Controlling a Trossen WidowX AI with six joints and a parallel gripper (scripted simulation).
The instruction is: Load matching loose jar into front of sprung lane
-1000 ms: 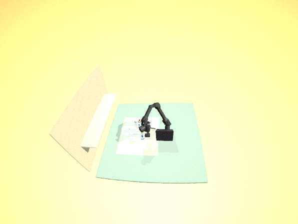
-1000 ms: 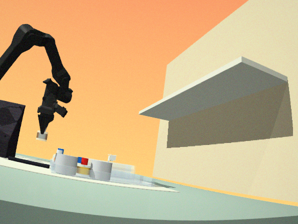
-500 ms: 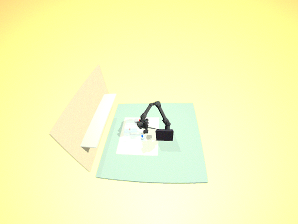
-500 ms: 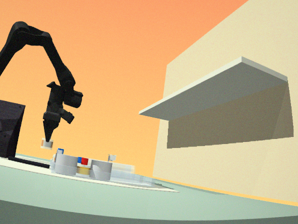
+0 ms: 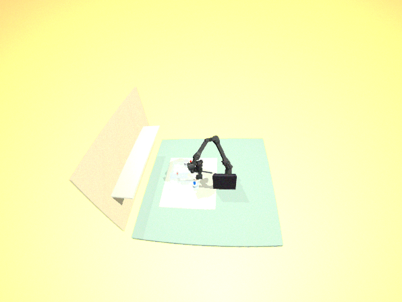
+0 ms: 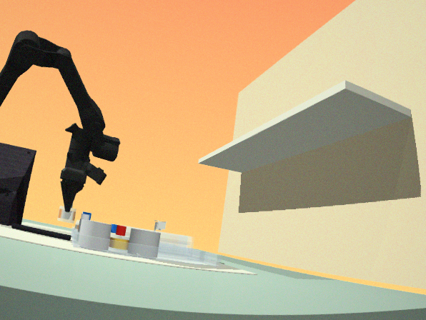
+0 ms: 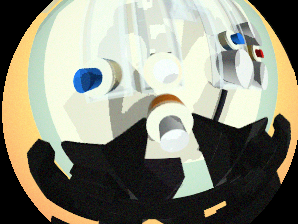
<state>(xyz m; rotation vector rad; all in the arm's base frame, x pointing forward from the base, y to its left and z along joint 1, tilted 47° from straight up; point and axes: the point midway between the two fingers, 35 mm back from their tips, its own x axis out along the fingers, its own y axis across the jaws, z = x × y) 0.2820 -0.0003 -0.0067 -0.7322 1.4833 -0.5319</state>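
Now: the clear pusher lane 200 mm ahead of my gripper tip and 40 mm below it. Also, from my gripper tip: shelf 550 mm ahead, 310 mm above, 40 mm to the left.
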